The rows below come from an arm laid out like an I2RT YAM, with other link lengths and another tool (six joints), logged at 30 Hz.
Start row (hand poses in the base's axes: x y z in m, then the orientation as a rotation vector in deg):
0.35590 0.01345 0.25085 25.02 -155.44 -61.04
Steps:
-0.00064 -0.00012 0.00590 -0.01 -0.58 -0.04
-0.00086 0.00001 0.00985 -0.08 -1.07 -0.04
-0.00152 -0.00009 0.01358 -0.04 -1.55 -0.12
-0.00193 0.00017 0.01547 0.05 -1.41 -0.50
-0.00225 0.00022 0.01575 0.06 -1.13 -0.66
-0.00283 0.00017 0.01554 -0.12 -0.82 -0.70
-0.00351 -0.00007 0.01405 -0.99 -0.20 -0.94
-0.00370 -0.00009 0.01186 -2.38 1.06 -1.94
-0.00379 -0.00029 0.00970 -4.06 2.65 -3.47
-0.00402 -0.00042 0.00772 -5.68 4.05 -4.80
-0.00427 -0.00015 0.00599 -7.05 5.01 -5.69
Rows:
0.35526 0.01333 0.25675 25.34 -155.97 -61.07
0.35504 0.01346 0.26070 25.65 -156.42 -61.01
0.35438 0.01336 0.26443 25.87 -156.86 -61.11
0.35397 0.01362 0.26632 25.29 -156.90 -61.33
0.35365 0.01367 0.26660 24.90 -156.73 -61.37
0.35307 0.01362 0.26639 24.61 -156.55 -61.10
0.35239 0.01338 0.26490 23.75 -156.49 -59.90
0.35220 0.01336 0.26271 21.40 -156.42 -58.11
0.35211 0.01316 0.26055 18.12 -156.37 -56.03
0.35188 0.01303 0.25857 15.26 -156.29 -53.98
0.35163 0.01330 0.25684 13.29 -156.28 -52.21

